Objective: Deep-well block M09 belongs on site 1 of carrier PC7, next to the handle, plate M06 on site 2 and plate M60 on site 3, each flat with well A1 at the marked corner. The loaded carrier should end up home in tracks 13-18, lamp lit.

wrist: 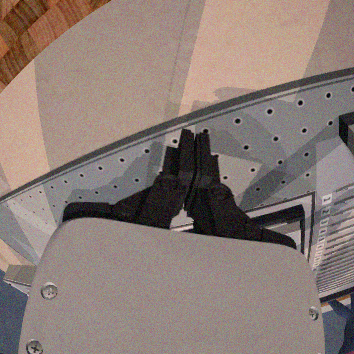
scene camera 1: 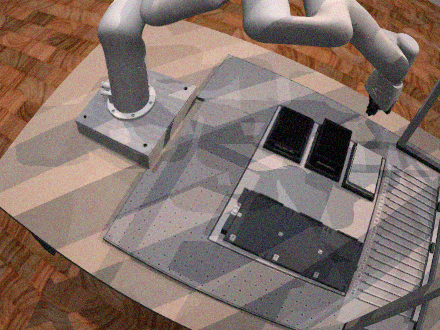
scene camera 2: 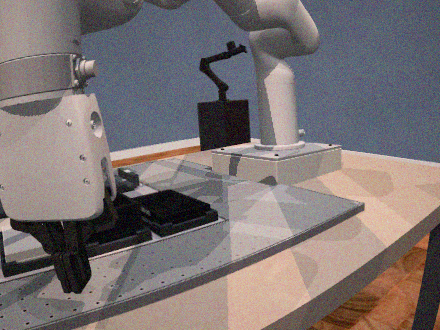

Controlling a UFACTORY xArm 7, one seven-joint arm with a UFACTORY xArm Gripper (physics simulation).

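My gripper is shut and empty, fingers together, above the perforated board near its edge, beyond the row of plates. Two black plates and a white-topped plate sit in dark holders in a row. Black plates also show in the second scene view, the latter partly behind the gripper. Their labels cannot be read, so M09, M06 and M60 cannot be told apart. The long dark carrier lies flat with bare sites and small pale marks.
The numbered track deck lies beside the plate area. Grey frame bars rise near it. The arm's base block stands at the board's other side. A black box carrying a small dark arm stands farther back.
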